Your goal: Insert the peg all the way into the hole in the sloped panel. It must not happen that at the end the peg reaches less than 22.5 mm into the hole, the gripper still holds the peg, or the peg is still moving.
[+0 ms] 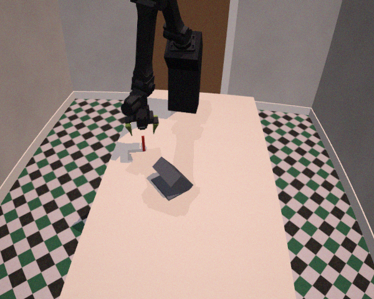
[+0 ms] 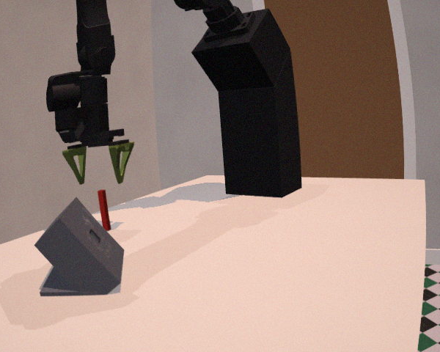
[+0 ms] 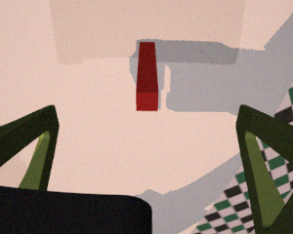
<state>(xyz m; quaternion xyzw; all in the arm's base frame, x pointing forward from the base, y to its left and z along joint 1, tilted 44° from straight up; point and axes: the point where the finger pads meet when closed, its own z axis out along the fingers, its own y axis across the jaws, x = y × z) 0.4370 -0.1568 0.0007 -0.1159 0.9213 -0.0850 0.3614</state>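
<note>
My hand is 60 mm above the red peg.
</note>
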